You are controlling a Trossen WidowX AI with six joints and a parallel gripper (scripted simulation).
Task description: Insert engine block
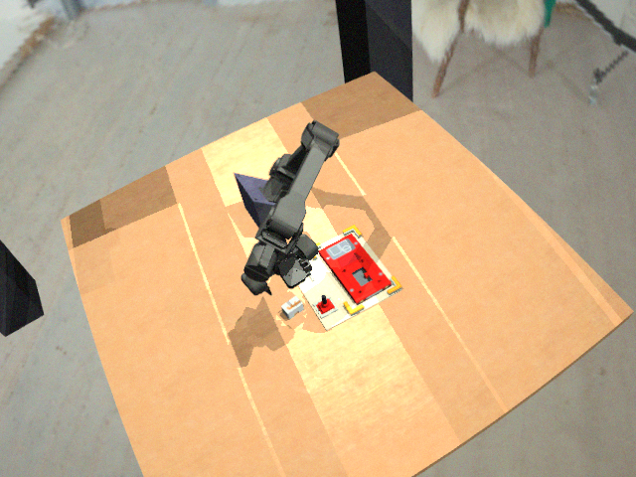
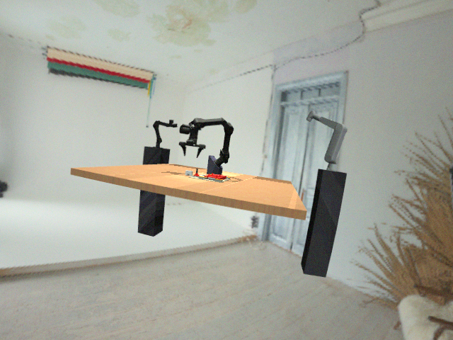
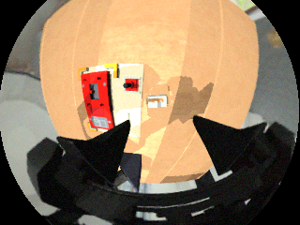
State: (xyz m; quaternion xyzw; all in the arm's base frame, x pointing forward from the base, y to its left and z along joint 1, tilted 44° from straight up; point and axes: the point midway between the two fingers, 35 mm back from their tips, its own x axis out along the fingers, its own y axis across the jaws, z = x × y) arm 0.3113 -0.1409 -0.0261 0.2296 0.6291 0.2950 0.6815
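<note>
Now: gripper tip 120 mm above the engine block. Round my gripper tip: black upright stick: 40 mm ahead, 70 mm to the left, 100 mm below.
</note>
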